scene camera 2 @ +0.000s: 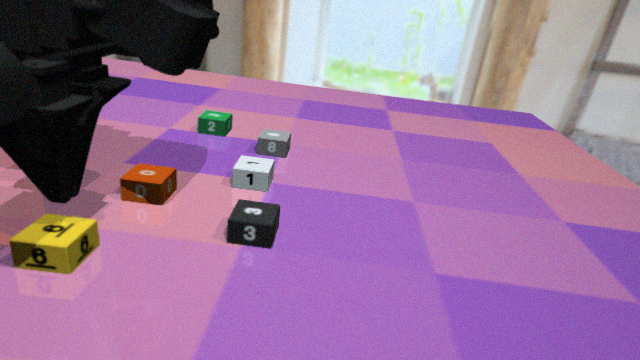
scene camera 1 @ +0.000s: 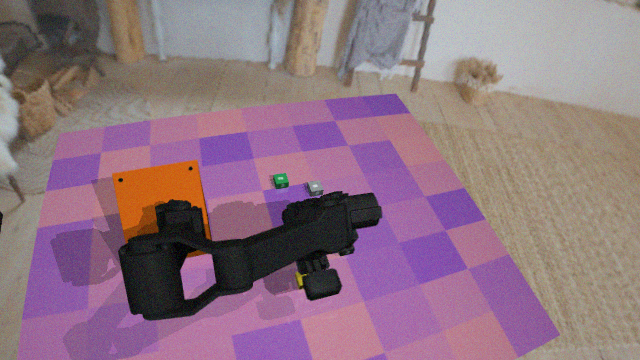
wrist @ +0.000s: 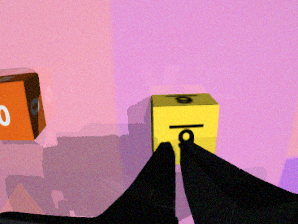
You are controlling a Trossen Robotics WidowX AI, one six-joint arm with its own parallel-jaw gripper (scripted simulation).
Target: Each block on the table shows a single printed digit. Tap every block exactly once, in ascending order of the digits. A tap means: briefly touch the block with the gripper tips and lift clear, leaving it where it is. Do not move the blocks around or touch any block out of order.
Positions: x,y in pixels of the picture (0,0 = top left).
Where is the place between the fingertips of my gripper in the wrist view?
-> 174,151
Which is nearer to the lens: the grey 8 block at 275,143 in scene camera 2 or the black 3 block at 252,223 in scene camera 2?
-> The black 3 block.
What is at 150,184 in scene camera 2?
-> An orange 0 block.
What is my gripper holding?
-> Nothing.
